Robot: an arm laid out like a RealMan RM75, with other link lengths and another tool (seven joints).
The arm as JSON. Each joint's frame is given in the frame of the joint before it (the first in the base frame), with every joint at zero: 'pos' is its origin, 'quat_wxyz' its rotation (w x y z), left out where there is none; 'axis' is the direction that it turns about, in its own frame. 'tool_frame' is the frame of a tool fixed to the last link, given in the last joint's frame.
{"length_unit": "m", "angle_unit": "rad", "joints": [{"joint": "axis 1", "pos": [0.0, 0.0, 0.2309], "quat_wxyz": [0.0, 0.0, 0.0, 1.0], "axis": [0.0, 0.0, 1.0]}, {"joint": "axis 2", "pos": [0.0, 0.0, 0.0], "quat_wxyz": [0.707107, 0.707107, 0.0, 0.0], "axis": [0.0, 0.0, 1.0]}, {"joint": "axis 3", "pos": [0.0, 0.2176, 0.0], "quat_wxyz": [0.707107, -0.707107, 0.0, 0.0], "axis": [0.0, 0.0, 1.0]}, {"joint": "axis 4", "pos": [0.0, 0.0, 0.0], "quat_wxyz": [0.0, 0.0, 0.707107, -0.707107], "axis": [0.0, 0.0, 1.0]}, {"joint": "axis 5", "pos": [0.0, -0.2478, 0.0], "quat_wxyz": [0.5, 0.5, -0.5, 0.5], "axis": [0.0, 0.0, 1.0]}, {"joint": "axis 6", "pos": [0.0, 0.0, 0.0], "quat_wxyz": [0.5, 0.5, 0.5, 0.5], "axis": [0.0, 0.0, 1.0]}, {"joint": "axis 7", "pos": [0.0, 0.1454, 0.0], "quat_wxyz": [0.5, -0.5, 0.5, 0.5], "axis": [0.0, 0.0, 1.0]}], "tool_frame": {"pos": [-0.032, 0.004, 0.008], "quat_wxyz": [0.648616, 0.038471, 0.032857, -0.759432]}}
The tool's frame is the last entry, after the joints.
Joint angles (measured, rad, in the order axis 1, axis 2, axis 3, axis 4, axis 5, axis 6, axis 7), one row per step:
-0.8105 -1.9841 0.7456 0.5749 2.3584 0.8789 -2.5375
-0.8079 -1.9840 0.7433 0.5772 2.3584 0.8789 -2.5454
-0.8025 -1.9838 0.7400 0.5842 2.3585 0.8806 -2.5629
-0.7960 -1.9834 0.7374 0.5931 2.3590 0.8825 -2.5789
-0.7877 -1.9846 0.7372 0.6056 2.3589 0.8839 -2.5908
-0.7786 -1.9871 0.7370 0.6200 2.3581 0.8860 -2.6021
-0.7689 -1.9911 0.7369 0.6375 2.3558 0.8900 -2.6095
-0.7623 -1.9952 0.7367 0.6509 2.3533 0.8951 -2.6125
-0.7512 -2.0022 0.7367 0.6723 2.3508 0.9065 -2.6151
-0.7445 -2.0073 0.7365 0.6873 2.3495 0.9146 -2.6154
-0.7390 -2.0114 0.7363 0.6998 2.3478 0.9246 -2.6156
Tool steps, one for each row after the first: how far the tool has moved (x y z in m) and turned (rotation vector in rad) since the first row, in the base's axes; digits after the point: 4 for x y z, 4 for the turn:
-0.0010 0.0000 0.0012 0.0045 -0.0058 0.0080
-0.0024 0.0001 0.0038 0.0131 -0.0176 0.0232
-0.0041 0.0001 0.0069 0.0222 -0.0268 0.0368
-0.0057 -0.0002 0.0098 0.0313 -0.0322 0.0460
-0.0070 -0.0007 0.0125 0.0402 -0.0384 0.0542
-0.0075 -0.0014 0.0151 0.0483 -0.0440 0.0579
-0.0072 -0.0022 0.0164 0.0518 -0.0488 0.0578
-0.0069 -0.0041 0.0178 0.0528 -0.0548 0.0561
-0.0062 -0.0053 0.0187 0.0530 -0.0578 0.0528
-0.0053 -0.0066 0.0192 0.0505 -0.0618 0.0496

